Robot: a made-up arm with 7 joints.
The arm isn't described. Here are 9 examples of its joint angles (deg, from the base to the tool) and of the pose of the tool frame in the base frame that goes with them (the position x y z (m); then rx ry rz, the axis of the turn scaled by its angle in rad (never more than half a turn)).
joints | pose
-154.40 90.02 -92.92 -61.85 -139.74 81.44 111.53 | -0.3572 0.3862 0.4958 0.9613 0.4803 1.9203
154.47 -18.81 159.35 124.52 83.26 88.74 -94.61 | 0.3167 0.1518 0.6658 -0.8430 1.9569 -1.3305
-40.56 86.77 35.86 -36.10 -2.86 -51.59 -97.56 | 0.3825 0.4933 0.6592 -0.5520 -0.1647 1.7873
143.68 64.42 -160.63 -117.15 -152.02 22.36 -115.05 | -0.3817 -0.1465 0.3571 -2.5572 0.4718 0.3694
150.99 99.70 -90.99 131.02 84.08 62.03 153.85 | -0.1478 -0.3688 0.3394 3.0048 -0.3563 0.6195
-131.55 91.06 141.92 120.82 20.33 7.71 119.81 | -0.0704 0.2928 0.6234 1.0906 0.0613 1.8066
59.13 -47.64 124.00 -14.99 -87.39 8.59 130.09 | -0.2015 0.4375 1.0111 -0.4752 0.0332 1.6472
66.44 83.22 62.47 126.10 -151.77 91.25 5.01 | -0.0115 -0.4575 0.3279 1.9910 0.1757 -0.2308
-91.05 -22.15 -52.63 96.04 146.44 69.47 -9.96 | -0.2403 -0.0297 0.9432 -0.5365 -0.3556 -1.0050
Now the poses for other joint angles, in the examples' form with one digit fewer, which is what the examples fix.
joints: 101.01 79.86 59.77 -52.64 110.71 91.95 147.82
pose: 0.083 -0.563 0.657 -0.610 -0.621 -0.942
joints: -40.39 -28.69 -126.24 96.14 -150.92 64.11 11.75
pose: -0.474 -0.107 0.771 0.966 -0.633 -1.223
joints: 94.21 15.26 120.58 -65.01 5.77 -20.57 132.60
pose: 0.252 -0.346 0.960 0.601 1.245 -0.237
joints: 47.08 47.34 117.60 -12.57 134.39 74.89 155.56
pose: 0.467 -0.308 0.858 -1.656 -0.148 -1.140
